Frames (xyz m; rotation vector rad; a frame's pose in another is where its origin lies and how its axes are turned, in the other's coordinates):
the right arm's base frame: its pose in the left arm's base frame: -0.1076 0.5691 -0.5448 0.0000 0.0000 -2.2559
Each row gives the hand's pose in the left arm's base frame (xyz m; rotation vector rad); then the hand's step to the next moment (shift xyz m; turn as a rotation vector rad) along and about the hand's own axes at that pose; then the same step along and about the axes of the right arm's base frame.
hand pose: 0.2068 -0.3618 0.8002 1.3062 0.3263 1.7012
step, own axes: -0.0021 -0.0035 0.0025 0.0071 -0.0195 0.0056
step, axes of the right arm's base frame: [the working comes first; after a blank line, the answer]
step, axes of the left arm's base frame: 0.0039 -0.0006 -0.0027 0.0147 0.0142 -0.0067

-0.0020 0.0034 -0.0027 -0.0203 0.0024 -0.0067
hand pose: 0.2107 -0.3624 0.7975 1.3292 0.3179 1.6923
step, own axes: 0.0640 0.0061 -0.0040 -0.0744 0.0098 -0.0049
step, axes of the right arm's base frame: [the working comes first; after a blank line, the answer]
step, axes of the left arm's base frame: -0.0054 0.0480 0.0427 -0.0104 -0.0617 -0.0417

-0.0337 -0.0345 0.0427 0.0544 0.0310 -0.0417
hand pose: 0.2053 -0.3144 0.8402 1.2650 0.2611 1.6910
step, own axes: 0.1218 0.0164 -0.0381 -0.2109 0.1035 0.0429
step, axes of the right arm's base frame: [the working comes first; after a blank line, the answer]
step, axes of the left arm's base frame: -0.0393 0.1010 0.0694 -0.0253 -0.2334 -0.0440

-0.0533 -0.0943 0.0694 0.1967 0.1281 -0.0440
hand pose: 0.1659 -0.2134 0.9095 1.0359 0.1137 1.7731
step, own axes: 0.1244 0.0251 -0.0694 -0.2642 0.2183 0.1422
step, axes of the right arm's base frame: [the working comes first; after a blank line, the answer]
step, axes of the left arm's base frame: -0.0775 0.1144 0.0428 -0.0349 -0.3666 0.0457

-0.0395 -0.1324 0.0428 0.3059 0.2049 0.0457
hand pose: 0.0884 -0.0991 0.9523 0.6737 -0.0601 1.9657
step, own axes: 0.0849 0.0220 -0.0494 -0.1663 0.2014 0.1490
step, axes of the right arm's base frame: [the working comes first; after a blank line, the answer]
step, axes of the left arm's base frame: -0.0678 0.0743 0.0045 -0.0502 -0.2810 0.0944

-0.0146 -0.0995 0.0045 0.2494 0.1390 0.0944
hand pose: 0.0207 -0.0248 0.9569 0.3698 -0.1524 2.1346
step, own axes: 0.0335 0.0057 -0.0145 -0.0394 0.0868 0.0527
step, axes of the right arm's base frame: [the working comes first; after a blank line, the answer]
step, axes of the left arm's base frame: -0.0251 0.0270 -0.0028 -0.0407 -0.0927 0.0401

-0.0050 -0.0365 -0.0028 0.0976 0.0271 0.0401
